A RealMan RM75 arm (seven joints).
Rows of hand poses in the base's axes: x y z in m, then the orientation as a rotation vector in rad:
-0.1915 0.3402 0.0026 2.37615 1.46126 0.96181
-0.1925 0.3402 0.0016 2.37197 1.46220 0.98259
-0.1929 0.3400 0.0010 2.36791 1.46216 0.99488
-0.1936 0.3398 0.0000 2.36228 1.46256 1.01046
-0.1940 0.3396 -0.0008 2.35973 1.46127 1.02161
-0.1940 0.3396 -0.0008 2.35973 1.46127 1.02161
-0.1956 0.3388 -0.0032 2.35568 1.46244 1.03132
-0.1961 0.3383 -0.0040 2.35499 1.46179 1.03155
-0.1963 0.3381 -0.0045 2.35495 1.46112 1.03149
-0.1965 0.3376 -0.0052 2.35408 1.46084 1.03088
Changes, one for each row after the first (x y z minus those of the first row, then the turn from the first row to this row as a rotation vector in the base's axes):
-0.0010 0.0000 -0.0010 0.00940 -0.01025 0.00444
-0.0014 -0.0002 -0.0016 0.01386 -0.01739 0.00681
-0.0021 -0.0004 -0.0026 0.01932 -0.02655 0.01019
-0.0025 -0.0006 -0.0034 0.02401 -0.03266 0.01141
-0.0025 -0.0006 -0.0034 0.02401 -0.03266 0.01141
-0.0041 -0.0014 -0.0058 0.02726 -0.03837 0.01422
-0.0046 -0.0019 -0.0066 0.02684 -0.03907 0.01388
-0.0048 -0.0021 -0.0071 0.02668 -0.03927 0.01341
-0.0050 -0.0026 -0.0078 0.02570 -0.03964 0.01319

